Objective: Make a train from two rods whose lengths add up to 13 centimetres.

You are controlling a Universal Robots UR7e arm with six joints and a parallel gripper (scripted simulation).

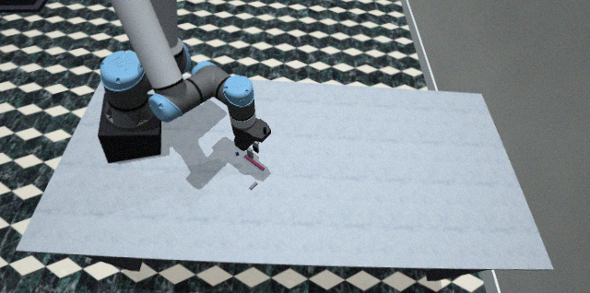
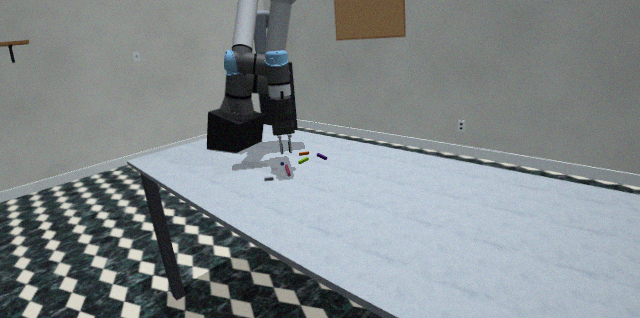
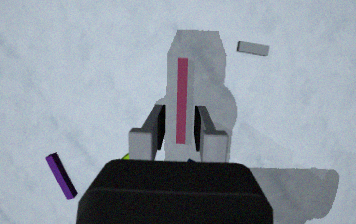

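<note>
The pink rod is 8 cm below my hand. The rest, counted from my hand: small blue rod: 8 cm below, 6 cm behind, 4 cm to the left; then lime rod: 10 cm to the left, 8 cm below, 1 cm behind; then grey rod: 9 cm to the right, 8 cm below.
</note>
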